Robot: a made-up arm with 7 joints.
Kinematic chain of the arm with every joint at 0, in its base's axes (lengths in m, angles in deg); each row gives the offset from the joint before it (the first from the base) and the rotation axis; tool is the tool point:
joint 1: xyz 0 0 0.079 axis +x
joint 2: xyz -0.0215 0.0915 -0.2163 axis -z
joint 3: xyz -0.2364 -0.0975 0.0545 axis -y
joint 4: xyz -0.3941 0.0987 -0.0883 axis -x
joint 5: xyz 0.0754 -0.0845 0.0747 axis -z
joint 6: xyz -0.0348 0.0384 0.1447 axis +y
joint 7: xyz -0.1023 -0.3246 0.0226 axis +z
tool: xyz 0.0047 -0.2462 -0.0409
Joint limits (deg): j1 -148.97..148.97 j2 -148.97..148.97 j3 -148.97..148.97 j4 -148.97..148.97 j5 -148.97..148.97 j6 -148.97..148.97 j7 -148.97..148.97
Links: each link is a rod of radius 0.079 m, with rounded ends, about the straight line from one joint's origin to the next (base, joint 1, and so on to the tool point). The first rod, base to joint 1, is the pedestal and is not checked.
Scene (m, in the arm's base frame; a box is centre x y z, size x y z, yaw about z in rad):
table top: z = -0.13
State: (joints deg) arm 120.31 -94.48 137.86 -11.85 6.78 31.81 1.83
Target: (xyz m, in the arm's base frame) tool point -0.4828 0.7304 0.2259
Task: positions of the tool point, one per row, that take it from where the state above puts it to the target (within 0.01 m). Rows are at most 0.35 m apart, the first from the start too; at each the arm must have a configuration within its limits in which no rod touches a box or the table.
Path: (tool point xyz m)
1: 0.5766 0.5341 0.3787
2: 0.4164 0.7211 0.2290
3: 0.1491 0.8399 0.1478
4: -0.1732 0.8501 0.1502
5: -0.4827 0.7305 0.2259

